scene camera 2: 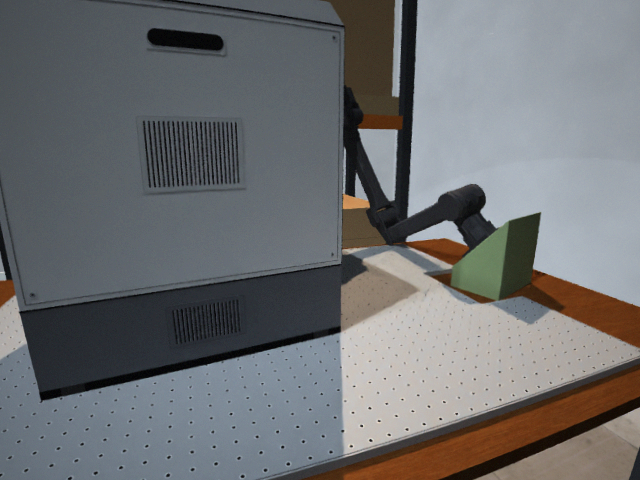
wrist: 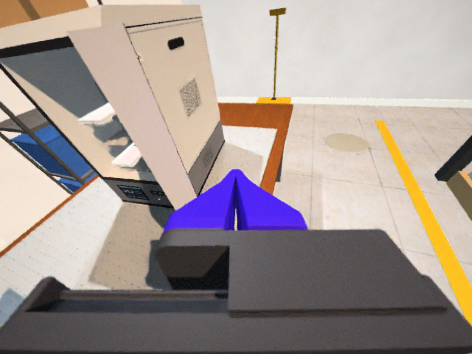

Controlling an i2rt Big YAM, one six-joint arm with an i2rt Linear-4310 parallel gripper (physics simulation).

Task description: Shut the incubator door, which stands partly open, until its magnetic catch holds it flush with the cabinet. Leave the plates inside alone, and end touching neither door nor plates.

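Seen in the pictures: gripper, fingertip midpoint: (wrist: 235, 176); arm's base, origin of the base link: (scene camera 2: 487, 245).
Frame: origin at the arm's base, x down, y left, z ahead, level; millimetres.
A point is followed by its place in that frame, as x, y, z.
Observation:
The incubator cabinet (scene camera 2: 77, 232) @(-138, 37, 874) (wrist: 162, 80) @(-320, -268, 581) shows its side panel in both views. Its pale door (wrist: 117, 95) @(-399, -472, 218) stands partly open at the front corner in the wrist view, seen as a narrow upright strip. Left of it the dark interior shows, with a white plate (wrist: 97, 115) @(-255, -50, 539) and a lower white plate (wrist: 127, 156) @(-99, -44, 549). My gripper (wrist: 235, 176) @(-331, -518, 236) is shut and empty, its blue fingertips to the right of the door's lower end. Whether they touch the door cannot be told. In the scene view the cabinet hides the gripper and the door.
A green wedge block (scene camera 2: 504, 263) @(14, 93, 62) stands by the arm's base. The perforated board (scene camera 2: 439, 372) @(93, 240, 419) lies under the cabinet on the wooden table (scene camera 2: 578, 400) @(106, 381, 283). Behind are a rack post (scene camera 2: 406, 103) and a cardboard box (scene camera 2: 361, 227). A blue bin (wrist: 45, 150) shows at the left in the wrist view.

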